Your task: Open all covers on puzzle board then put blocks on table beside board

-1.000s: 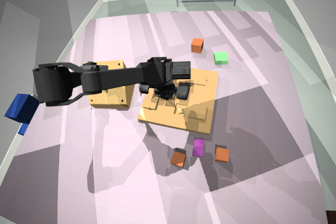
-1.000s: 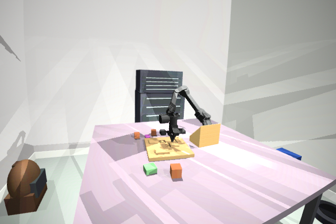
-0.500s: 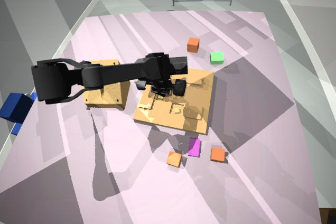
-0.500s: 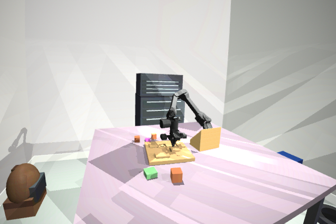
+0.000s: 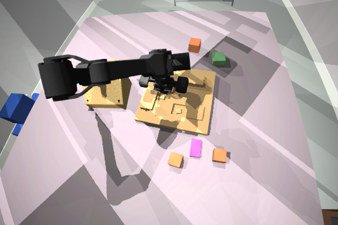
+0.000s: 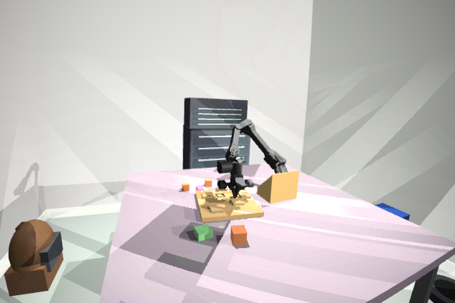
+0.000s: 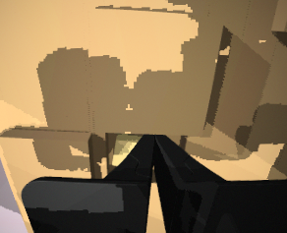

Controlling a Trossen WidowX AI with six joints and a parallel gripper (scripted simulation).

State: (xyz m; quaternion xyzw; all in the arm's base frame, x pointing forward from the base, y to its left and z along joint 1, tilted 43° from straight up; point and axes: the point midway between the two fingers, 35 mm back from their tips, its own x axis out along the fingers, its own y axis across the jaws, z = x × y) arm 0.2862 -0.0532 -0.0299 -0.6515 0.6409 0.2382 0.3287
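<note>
Now: gripper tip 3 cm short of the wooden puzzle board. Also, from my gripper tip: orange block: 30 cm to the left, 11 cm ahead; then green block: 23 cm ahead, 22 cm to the left, 1 cm below.
</note>
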